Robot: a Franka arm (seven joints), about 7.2 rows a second.
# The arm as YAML. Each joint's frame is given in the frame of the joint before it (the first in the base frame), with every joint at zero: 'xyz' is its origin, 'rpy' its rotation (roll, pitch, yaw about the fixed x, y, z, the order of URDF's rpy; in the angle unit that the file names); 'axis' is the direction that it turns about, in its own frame. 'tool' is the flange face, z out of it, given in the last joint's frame.
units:
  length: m
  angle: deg
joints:
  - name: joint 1
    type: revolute
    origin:
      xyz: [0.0, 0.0, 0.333]
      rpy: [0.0, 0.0, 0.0]
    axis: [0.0, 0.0, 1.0]
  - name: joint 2
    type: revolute
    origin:
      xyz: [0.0, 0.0, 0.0]
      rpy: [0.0, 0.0, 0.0]
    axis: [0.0, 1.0, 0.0]
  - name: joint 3
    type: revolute
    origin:
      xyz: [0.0, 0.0, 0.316]
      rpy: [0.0, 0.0, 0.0]
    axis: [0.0, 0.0, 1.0]
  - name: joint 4
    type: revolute
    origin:
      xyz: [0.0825, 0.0, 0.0]
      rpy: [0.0, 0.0, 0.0]
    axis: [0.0, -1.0, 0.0]
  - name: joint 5
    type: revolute
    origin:
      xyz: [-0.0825, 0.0, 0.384]
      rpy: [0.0, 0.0, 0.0]
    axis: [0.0, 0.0, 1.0]
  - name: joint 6
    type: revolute
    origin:
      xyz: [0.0, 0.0, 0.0]
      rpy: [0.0, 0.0, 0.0]
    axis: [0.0, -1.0, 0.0]
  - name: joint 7
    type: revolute
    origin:
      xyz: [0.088, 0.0, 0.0]
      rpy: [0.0, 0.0, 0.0]
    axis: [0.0, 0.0, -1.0]
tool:
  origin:
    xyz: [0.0, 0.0, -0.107]
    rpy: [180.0, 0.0, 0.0]
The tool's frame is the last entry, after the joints.
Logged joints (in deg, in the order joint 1, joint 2, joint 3, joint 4, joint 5, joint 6, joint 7), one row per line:
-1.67, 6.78, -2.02, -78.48, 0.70, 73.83, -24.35
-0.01, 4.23, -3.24, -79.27, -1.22, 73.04, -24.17
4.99, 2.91, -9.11, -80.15, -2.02, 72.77, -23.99
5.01, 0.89, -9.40, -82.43, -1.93, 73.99, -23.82
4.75, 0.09, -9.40, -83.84, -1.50, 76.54, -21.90
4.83, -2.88, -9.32, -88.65, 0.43, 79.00, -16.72
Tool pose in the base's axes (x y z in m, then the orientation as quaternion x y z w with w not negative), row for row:
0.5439, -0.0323, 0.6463, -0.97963, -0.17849, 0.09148, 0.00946
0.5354, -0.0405, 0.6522, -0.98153, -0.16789, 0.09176, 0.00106
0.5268, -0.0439, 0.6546, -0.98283, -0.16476, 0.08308, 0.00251
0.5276, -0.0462, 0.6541, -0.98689, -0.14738, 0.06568, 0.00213
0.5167, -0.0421, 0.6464, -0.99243, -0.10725, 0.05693, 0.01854
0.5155, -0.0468, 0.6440, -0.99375, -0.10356, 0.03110, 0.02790
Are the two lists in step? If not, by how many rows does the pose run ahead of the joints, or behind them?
The pose runs 1 row ahead of the joints: the pose in row i belongs to the joints in row i + 1.
